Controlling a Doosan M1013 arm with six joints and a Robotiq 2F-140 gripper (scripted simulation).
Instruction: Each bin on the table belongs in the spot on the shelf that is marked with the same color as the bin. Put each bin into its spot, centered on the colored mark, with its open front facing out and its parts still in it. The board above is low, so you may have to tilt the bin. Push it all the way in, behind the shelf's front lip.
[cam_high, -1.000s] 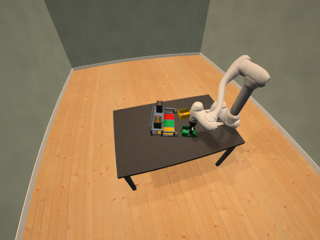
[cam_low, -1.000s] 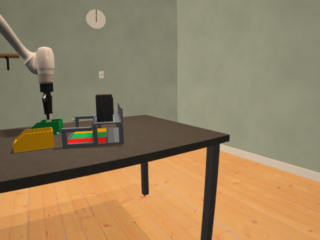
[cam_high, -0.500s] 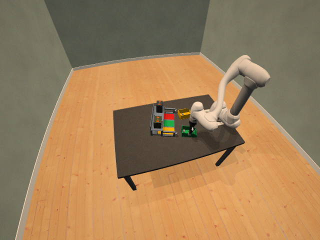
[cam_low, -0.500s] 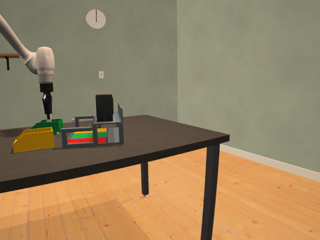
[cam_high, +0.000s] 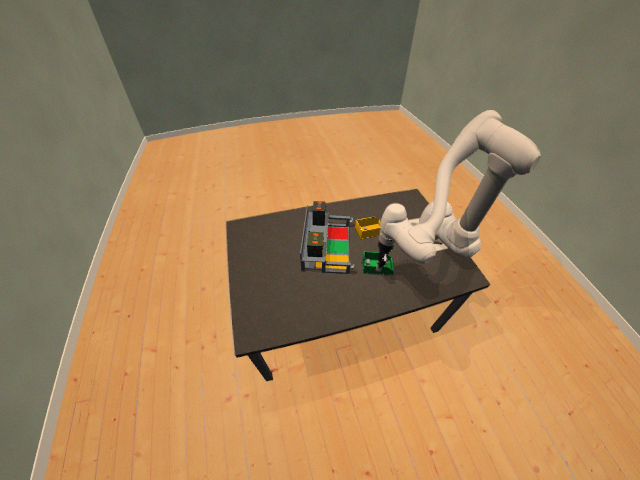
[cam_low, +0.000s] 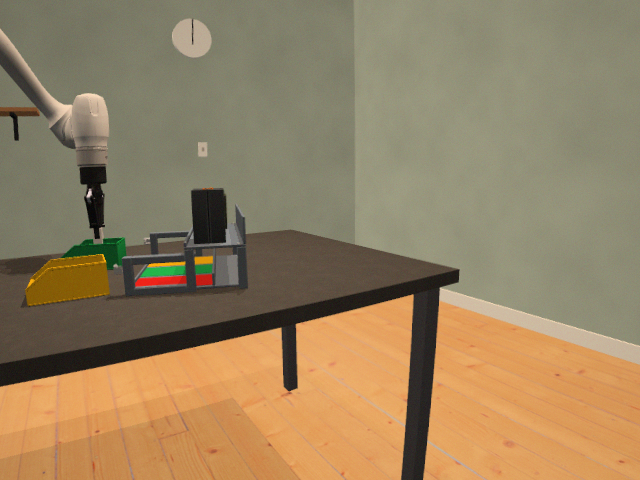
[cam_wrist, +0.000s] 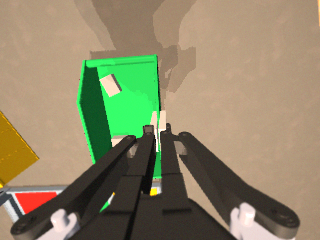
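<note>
Right now my hand is 10 mm past the green bin, 50 mm to the left of it and 40 mm above it. Also, from my hand: yellow bin: 20 mm behind, 330 mm to the right, 40 mm below.
</note>
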